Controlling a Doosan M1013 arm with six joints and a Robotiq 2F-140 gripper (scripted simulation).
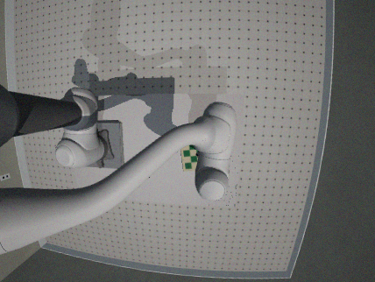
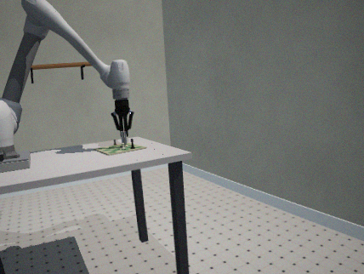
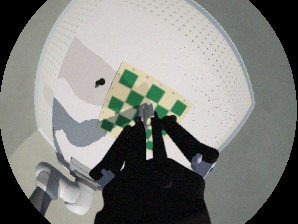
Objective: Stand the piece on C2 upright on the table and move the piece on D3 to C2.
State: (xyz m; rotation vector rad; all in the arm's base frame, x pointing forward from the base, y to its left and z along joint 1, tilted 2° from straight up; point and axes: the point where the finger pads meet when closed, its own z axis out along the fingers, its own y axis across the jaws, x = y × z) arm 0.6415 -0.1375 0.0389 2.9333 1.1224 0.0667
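The pale piece is 30 mm below my hand. From my hand the other things lie so: chessboard: 40 mm behind, 60 mm below.
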